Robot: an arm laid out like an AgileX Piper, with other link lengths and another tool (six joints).
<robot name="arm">
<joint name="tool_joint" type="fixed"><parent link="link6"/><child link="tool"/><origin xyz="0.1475 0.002 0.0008" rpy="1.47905 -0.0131 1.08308"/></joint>
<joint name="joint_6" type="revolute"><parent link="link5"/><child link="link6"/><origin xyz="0.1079 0 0.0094" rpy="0 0 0"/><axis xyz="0.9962 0 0.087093"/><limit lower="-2.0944" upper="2.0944"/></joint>
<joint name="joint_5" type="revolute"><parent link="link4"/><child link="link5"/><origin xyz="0 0 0" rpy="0 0 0"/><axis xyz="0 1 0"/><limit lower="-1.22" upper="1.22"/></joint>
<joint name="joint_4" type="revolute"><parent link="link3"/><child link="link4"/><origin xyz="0.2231 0 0.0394" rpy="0 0 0"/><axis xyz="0.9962 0 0.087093"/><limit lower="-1.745" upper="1.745"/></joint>
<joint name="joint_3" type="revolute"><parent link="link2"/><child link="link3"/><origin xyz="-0.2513 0 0.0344" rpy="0 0 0"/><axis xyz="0 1 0"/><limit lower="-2.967" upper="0"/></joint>
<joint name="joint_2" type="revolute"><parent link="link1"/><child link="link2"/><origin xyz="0 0 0" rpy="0 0 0"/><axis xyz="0 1 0"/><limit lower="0" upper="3.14"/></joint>
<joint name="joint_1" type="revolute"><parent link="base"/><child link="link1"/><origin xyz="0 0 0.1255" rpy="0 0 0"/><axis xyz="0 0 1"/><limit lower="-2.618" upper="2.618"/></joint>
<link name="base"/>
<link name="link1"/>
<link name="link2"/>
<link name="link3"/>
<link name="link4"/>
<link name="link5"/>
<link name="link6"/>
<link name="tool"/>
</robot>
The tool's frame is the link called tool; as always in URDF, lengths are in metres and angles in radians.
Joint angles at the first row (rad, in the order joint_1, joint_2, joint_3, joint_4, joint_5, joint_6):
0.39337 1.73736 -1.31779 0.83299 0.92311 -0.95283
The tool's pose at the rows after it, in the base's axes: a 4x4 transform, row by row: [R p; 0 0 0 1], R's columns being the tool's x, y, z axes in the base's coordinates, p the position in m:
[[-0.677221 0.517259 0.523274 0.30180], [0.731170 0.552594 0.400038 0.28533], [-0.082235 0.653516 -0.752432 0.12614], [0 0 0 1]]
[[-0.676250 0.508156 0.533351 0.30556], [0.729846 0.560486 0.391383 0.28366], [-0.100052 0.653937 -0.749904 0.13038], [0 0 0 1]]
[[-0.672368 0.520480 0.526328 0.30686], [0.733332 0.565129 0.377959 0.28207], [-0.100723 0.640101 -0.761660 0.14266], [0 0 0 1]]
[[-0.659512 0.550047 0.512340 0.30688], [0.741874 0.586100 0.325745 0.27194], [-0.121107 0.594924 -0.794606 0.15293], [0 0 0 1]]
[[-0.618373 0.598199 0.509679 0.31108], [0.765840 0.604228 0.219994 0.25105], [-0.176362 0.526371 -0.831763 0.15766], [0 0 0 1]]
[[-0.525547 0.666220 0.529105 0.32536], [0.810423 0.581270 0.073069 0.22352], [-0.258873 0.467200 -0.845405 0.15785], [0 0 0 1]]
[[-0.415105 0.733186 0.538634 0.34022], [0.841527 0.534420 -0.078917 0.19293], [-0.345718 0.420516 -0.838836 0.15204], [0 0 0 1]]
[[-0.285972 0.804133 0.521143 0.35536], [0.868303 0.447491 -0.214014 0.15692], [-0.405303 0.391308 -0.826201 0.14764], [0 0 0 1]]
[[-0.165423 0.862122 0.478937 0.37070], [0.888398 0.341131 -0.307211 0.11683], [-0.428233 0.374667 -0.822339 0.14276], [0 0 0 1]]
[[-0.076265 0.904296 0.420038 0.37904], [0.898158 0.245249 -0.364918 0.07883], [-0.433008 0.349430 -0.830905 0.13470], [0 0 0 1]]
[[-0.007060 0.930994 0.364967 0.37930], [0.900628 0.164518 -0.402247 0.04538], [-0.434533 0.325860 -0.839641 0.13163], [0 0 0 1]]
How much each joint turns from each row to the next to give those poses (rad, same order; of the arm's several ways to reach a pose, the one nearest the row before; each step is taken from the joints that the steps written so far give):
-0.00001 -0.00001 -0.00088 -0.00114 -0.00609 -0.00003
0.00001 0.00001 -0.02652 -0.02806 0.00919 0.02093
-0.00001 0.00001 -0.06663 -0.05079 0.05337 0.07944
0.00000 0.00001 -0.08708 -0.09930 0.08298 0.12631
0.00002 -0.00004 -0.08373 -0.13782 0.08030 0.14968
-0.00002 0.00001 -0.05560 -0.15607 0.03253 0.16177
-0.00259 0.00001 -0.01204 -0.15005 0.00142 0.14387
-0.03591 0.00113 0.00002 -0.11207 0.00116 0.12353
-0.08286 0.01282 -0.00323 -0.04792 0.00117 0.06250
-0.09505 0.01902 0.00007 -0.00965 0.00706 0.01880
-0.08613 0.00387 0.00002 -0.00083 0.02115 0.00393

